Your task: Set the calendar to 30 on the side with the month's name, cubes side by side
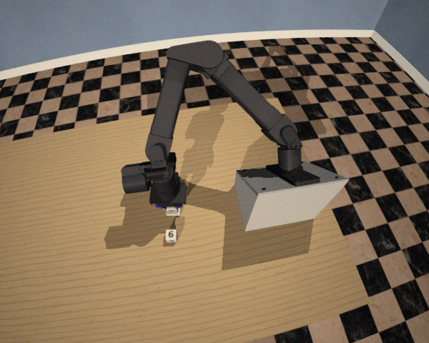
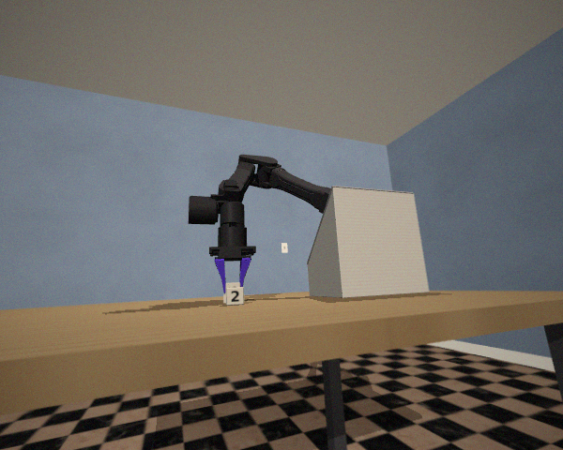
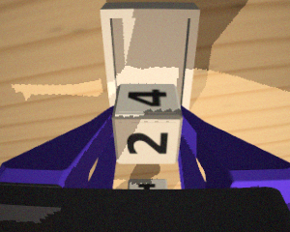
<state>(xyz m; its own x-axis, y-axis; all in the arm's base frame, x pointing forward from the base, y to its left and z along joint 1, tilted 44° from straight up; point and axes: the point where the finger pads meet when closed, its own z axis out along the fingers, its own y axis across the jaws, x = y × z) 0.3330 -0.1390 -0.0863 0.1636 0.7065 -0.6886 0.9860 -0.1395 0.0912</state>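
Right now the white tray is 20 mm to the right of my hand and 20 mm below it.
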